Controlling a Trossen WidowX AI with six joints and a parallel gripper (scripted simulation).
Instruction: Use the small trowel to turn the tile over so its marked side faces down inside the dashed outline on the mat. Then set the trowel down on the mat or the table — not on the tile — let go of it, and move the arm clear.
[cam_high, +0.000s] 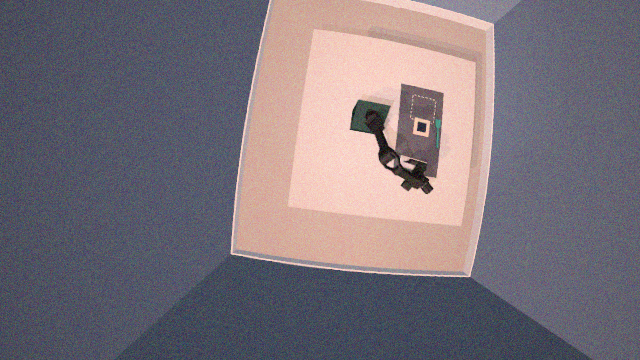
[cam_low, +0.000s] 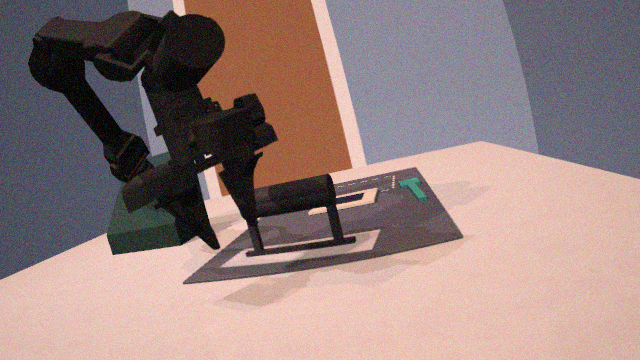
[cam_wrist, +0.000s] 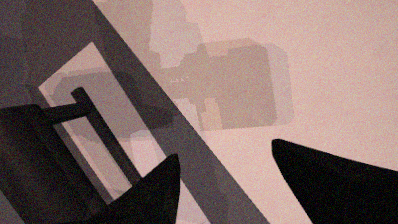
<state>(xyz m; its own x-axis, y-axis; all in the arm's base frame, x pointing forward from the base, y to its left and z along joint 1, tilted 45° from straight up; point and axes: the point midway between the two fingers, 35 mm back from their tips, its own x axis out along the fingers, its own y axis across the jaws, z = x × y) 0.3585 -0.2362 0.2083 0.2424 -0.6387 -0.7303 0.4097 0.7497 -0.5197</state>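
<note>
Now: gripper tip 10 cm to the right of the trowel, 2 cm above it and 1 cm short of it. The rest, counted from my gripper tip: cream tile: 37 cm to the left, 5 cm below, 4 cm ahead; then teal t-shaped piece: 38 cm to the left, 17 cm ahead, 5 cm below; then grey mat: 35 cm to the left, 7 cm below, 4 cm ahead.
</note>
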